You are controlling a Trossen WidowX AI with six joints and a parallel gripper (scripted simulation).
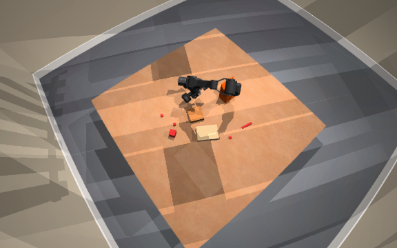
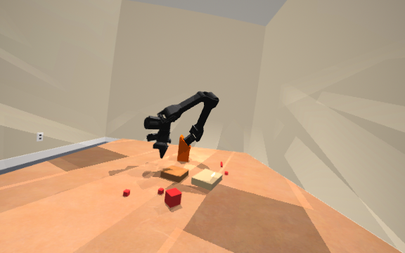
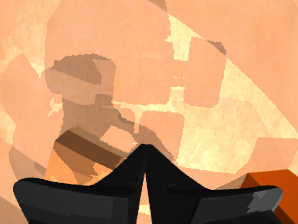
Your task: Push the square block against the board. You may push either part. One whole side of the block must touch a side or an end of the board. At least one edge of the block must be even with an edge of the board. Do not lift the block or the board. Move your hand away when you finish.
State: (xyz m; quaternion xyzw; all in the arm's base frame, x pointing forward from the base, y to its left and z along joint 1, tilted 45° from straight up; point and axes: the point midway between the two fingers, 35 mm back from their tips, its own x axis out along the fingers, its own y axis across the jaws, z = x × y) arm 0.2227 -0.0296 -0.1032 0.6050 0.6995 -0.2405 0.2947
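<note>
Now: gripper tip 90 mm to the right of the brown square block, 60 mm short of it and 40 mm above it. Round my gripper tip: red stick 360 mm to the left, 210 mm behind, 50 mm below; then cream board 260 mm to the left, 60 mm ahead, 40 mm below.
</note>
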